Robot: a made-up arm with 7 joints. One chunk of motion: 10 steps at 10 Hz.
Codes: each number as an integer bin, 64 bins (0 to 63) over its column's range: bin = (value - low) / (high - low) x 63, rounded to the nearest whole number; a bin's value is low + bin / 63 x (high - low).
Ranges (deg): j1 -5.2..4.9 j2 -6.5..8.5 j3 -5.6..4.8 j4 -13.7..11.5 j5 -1.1..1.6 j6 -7..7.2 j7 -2.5..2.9
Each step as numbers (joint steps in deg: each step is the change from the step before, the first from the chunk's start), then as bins.
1 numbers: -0.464 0.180 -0.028 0.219 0.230 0.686 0.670
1 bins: 30 28 34 35 31 34 37
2 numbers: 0.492 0.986 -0.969 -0.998 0.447 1.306 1.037
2 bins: 36 31 28 32 36 37 41
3 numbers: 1.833 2.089 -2.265 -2.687 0.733 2.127 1.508
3 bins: 44 36 20 28 43 40 47
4 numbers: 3.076 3.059 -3.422 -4.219 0.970 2.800 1.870
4 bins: 52 40 13 24 48 43 51
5 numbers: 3.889 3.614 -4.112 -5.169 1.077 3.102 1.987
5 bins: 57 42 9 21 51 45 52
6 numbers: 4.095 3.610 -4.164 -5.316 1.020 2.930 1.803
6 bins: 58 42 9 21 49 44 50
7 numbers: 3.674 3.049 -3.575 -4.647 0.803 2.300 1.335
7 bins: 55 40 12 23 44 41 45
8 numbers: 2.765 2.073 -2.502 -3.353 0.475 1.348 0.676
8 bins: 50 36 19 26 37 37 37
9 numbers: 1.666 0.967 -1.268 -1.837 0.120 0.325 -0.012
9 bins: 43 31 26 30 28 32 29
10 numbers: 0.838 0.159 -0.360 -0.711 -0.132 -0.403 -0.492
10 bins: 38 28 32 32 23 29 23
